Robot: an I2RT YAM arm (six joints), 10 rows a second.
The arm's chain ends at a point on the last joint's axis. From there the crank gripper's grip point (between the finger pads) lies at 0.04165 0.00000 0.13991 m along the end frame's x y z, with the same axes.
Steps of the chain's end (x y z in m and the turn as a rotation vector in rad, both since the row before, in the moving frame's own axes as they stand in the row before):
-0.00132 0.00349 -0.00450 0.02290 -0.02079 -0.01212
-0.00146 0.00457 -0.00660 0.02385 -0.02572 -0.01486
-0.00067 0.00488 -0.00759 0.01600 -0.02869 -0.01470
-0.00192 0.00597 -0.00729 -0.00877 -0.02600 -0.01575
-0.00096 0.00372 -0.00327 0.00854 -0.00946 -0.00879
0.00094 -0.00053 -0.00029 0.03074 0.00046 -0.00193
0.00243 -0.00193 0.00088 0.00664 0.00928 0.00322
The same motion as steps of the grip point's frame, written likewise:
-0.00426 -0.00021 -0.00371 0.02290 -0.02079 -0.01212
-0.00510 0.00063 -0.00562 0.02385 -0.02572 -0.01486
-0.00472 0.00205 -0.00648 0.01600 -0.02869 -0.01470
-0.00557 0.00657 -0.00626 -0.00877 -0.02600 -0.01575
-0.00229 0.00216 -0.00289 0.00854 -0.00946 -0.00879
0.00100 -0.00491 -0.00038 0.03074 0.00046 -0.00193
0.00373 -0.00272 0.00048 0.00664 0.00928 0.00322

